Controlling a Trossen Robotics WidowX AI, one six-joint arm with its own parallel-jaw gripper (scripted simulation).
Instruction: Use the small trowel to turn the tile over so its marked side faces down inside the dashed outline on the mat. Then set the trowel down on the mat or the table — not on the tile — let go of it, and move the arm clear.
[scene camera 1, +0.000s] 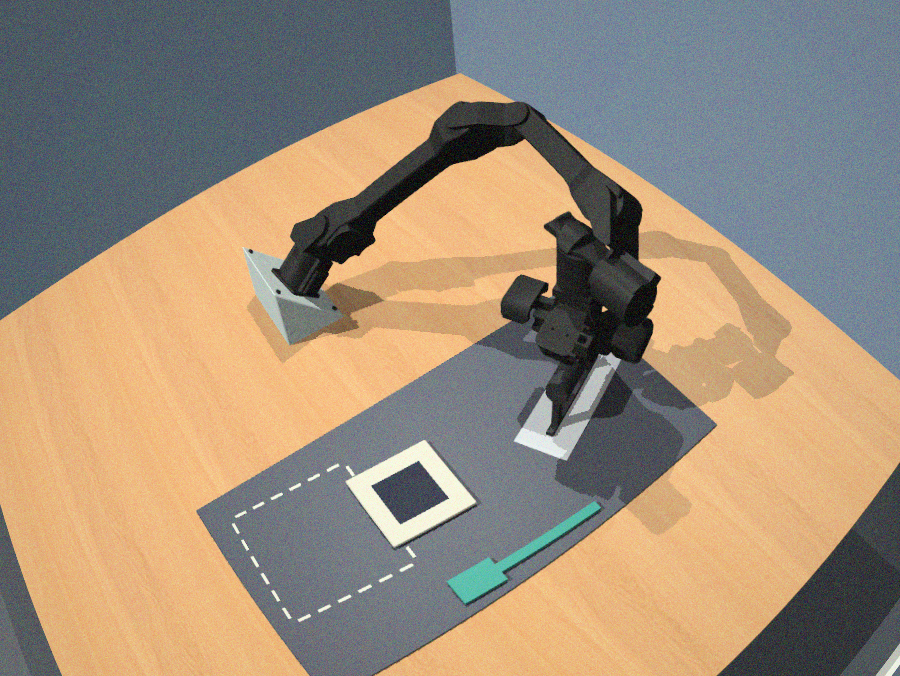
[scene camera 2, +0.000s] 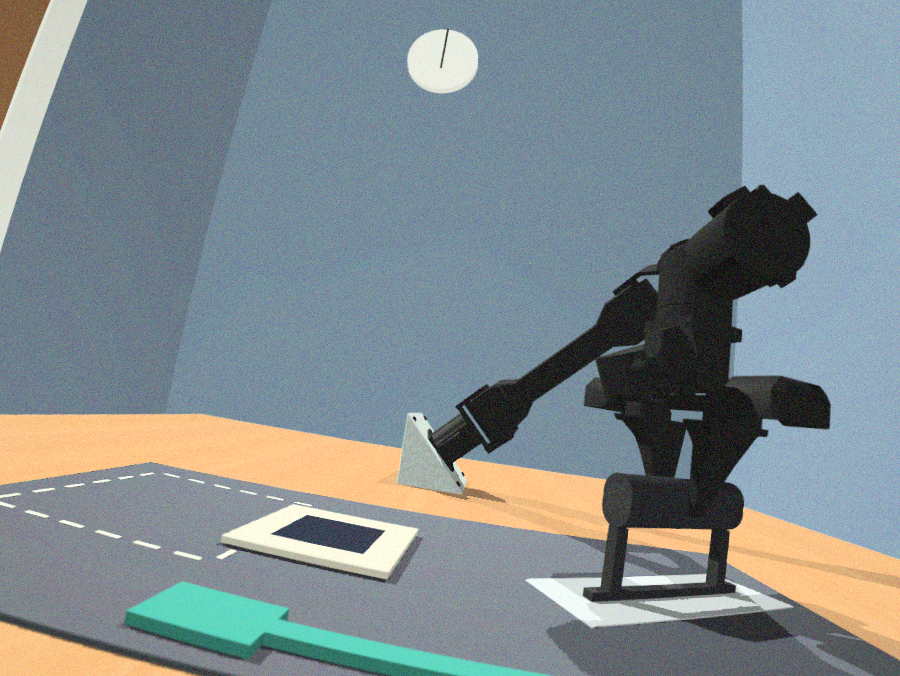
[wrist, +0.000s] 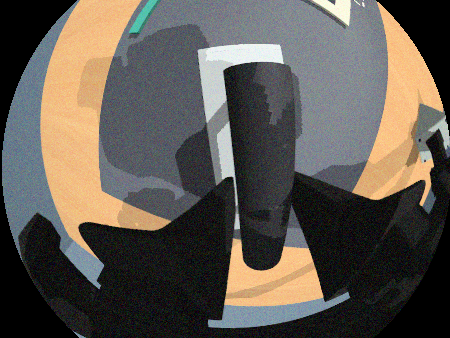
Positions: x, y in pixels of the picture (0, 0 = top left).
my gripper: scene camera 1; scene camera 2 676, 511; wrist
same spot on my gripper: (scene camera 1: 605, 338) = (wrist: 126, 298)
same spot on grey mat: (wrist: 154, 151) = (scene camera 1: 634, 422)
